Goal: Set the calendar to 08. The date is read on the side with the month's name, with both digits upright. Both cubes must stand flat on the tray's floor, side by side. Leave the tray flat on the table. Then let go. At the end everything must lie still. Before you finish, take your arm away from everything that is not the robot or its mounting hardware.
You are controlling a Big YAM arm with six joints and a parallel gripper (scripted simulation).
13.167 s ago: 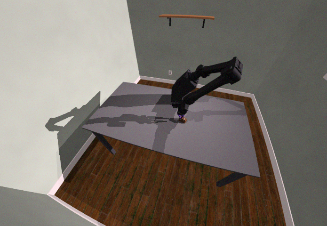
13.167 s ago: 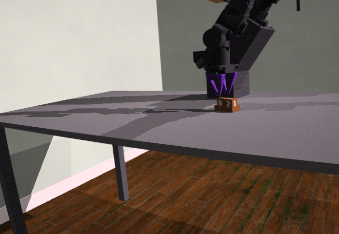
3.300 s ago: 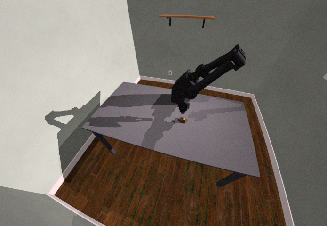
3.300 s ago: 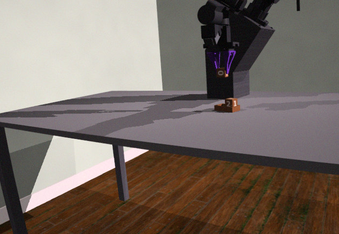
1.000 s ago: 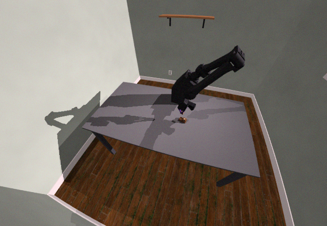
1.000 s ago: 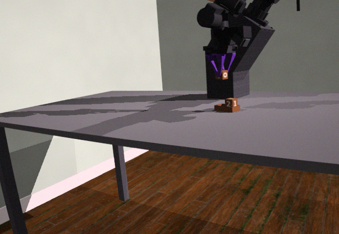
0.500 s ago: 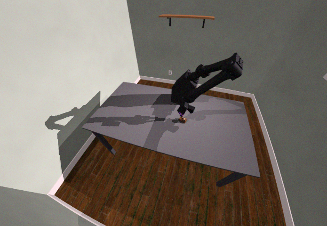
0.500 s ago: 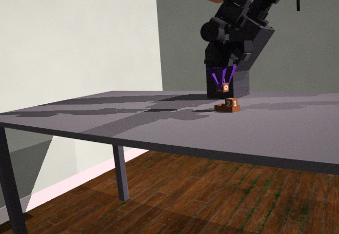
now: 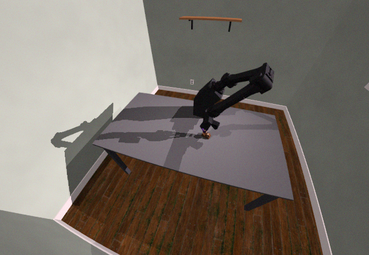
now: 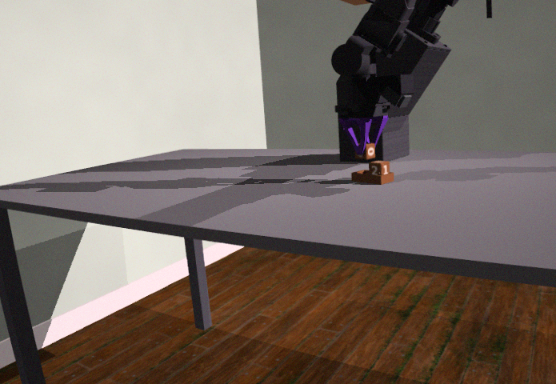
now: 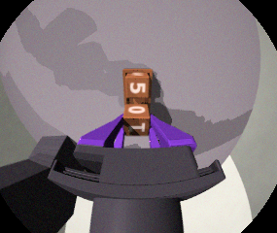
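My hand is right at the brown digit cube. Round my hand: brown calendar tray 10 mm ahead, 20 mm to the left, 50 mm below.
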